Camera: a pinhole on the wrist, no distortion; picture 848 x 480 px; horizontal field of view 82.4 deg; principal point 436.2 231.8 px. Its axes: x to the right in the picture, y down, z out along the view. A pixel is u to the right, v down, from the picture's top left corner.
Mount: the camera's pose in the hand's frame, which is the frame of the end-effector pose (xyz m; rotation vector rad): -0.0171 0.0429 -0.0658 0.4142 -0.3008 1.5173
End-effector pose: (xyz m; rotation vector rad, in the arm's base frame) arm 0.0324 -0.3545 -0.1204 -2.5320 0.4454 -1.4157
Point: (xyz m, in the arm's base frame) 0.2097 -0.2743 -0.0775
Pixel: 336.9 49.7
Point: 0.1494 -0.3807 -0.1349
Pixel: 574.7 64.7
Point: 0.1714 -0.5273 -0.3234
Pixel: outside the picture
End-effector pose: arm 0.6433 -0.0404 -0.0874 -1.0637 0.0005 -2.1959
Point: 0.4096 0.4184 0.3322
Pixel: 67.0 129.8
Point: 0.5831 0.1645 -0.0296
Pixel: 47.4 329.7
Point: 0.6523 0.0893 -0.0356
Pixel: 251.0 322.3
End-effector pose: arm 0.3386 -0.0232 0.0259 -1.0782 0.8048 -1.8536
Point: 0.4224 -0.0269 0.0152
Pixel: 655.3 303.1
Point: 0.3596 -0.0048 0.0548
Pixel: 355.8 237.6
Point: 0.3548 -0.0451 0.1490
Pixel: 295.5 53.9
